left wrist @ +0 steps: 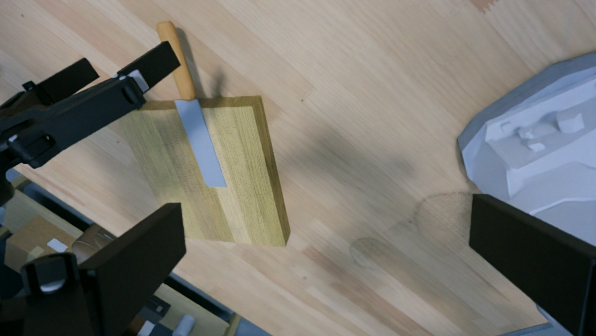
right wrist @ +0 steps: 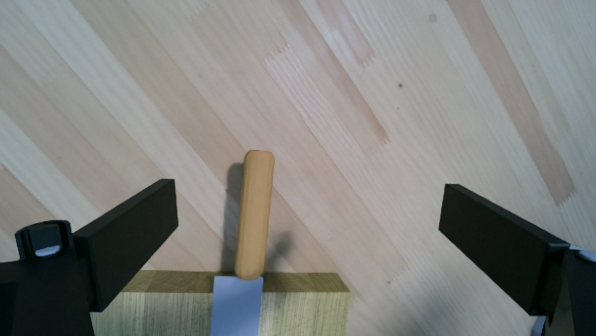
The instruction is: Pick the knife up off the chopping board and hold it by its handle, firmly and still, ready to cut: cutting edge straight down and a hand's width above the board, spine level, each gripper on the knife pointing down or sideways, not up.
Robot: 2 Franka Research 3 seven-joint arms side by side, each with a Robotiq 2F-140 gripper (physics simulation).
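Observation:
The knife [left wrist: 201,145] [right wrist: 255,215] lies flat on the chopping board [left wrist: 250,175] [right wrist: 310,315]. Its wooden handle sticks out past the board's edge over the table, and its grey blade rests on the board. In the right wrist view part of the blade is cut off by the frame's bottom edge. My right gripper [left wrist: 128,61] [right wrist: 310,205] is open above the handle, with the handle between the lines of its fingers but nearer one of them, and touches nothing. My left gripper [left wrist: 325,224] is open and empty, above the table to one side of the board.
A grey faceted object [left wrist: 540,185] stands on the wooden table [left wrist: 350,100] [right wrist: 350,215] at the right of the left wrist view. Beyond the table's edge, at lower left in that view, are open compartments holding a brown box [left wrist: 37,237] and other small items.

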